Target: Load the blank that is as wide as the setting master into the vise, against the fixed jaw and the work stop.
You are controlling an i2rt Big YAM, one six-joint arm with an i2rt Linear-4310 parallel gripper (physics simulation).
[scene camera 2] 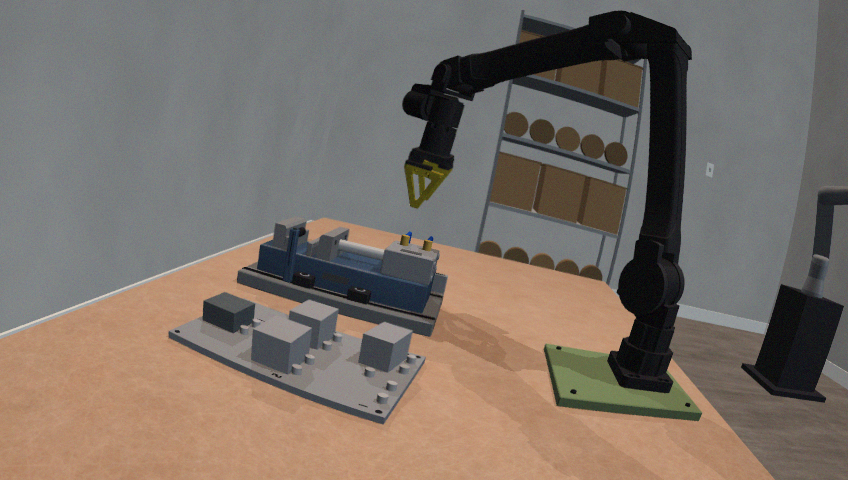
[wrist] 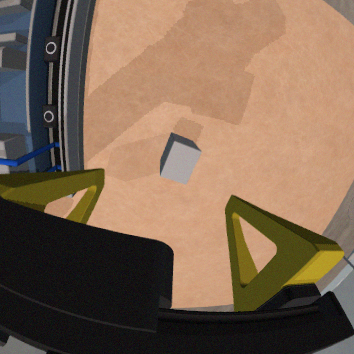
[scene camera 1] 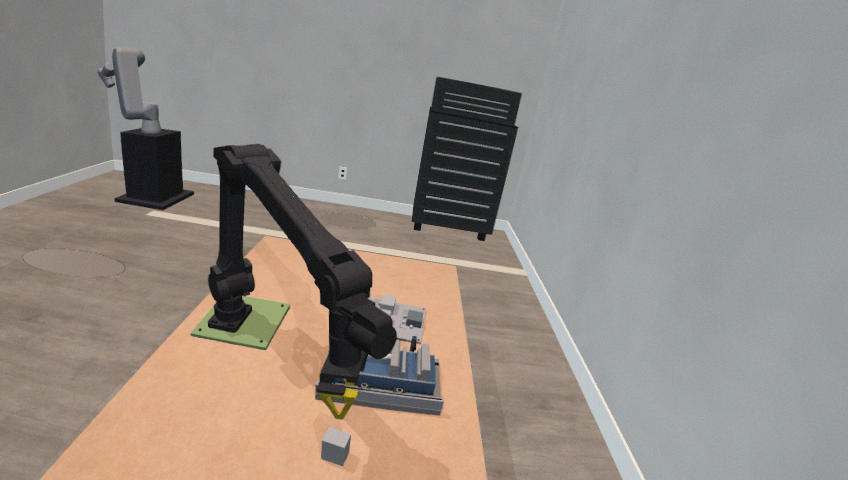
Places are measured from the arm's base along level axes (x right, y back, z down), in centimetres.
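Where they show: gripper, fingertip midpoint: (scene camera 2: 419, 203) (wrist: 167, 189) (scene camera 1: 344, 401); arm's base, origin of the base link: (scene camera 2: 637, 375) (scene camera 1: 230, 318).
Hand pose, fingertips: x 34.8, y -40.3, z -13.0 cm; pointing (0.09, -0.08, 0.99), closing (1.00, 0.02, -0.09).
Note:
Things, the pixels of their top centre, and the offset from my fingertips. "pt": a spot on its surface instead.
- light grey block, middle of its top: (wrist: 180, 163) (scene camera 1: 336, 437) dx +2.1, dy +0.7, dz +8.2 cm
- vise, middle of its top: (scene camera 2: 352, 232) (scene camera 1: 385, 351) dx -22.0, dy -5.9, dz +4.2 cm
- work stop, surface spot: (scene camera 2: 291, 256) pt dx -30.3, dy -12.3, dz +8.2 cm
- darker block, middle of its top: (scene camera 2: 229, 301) (scene camera 1: 415, 315) dx -49.6, dy -12.9, dz +10.9 cm
- grey plate, middle of its top: (scene camera 2: 297, 348) (scene camera 1: 384, 316) dx -50.0, dy -3.3, dz +13.3 cm
- vise's cylinder end, surface spot: (scene camera 2: 408, 263) pt dx -26.7, dy +3.9, dz +5.8 cm
My gripper (scene camera 1: 339, 415) (scene camera 2: 415, 205) (wrist: 167, 189) is open and empty, above and apart from a light grey block (scene camera 1: 335, 446) (wrist: 181, 160) standing on the tabletop beside the vise (scene camera 1: 397, 381) (scene camera 2: 345, 280) (wrist: 38, 90). The fixed jaw (scene camera 1: 424, 361) (scene camera 2: 289, 232) and the movable jaw (scene camera 1: 395, 359) (scene camera 2: 330, 245) stand apart, and no block shows between them. The work stop (scene camera 2: 291, 256) is an upright post by the fixed jaw. Three light grey blocks (scene camera 2: 281, 344) (scene camera 2: 314, 324) (scene camera 2: 385, 346) and a darker block (scene camera 2: 228, 312) sit on the grey plate (scene camera 2: 339, 382). Which matches the master in width, I cannot tell.
Small pegs stand on the plate beside the blocks. Blue hoses (wrist: 31, 154) and brass fittings (scene camera 2: 427, 245) rise at the vise's cylinder end (scene camera 2: 408, 263). The arm's green base plate (scene camera 1: 261, 333) (scene camera 2: 565, 383) lies farther along the table.

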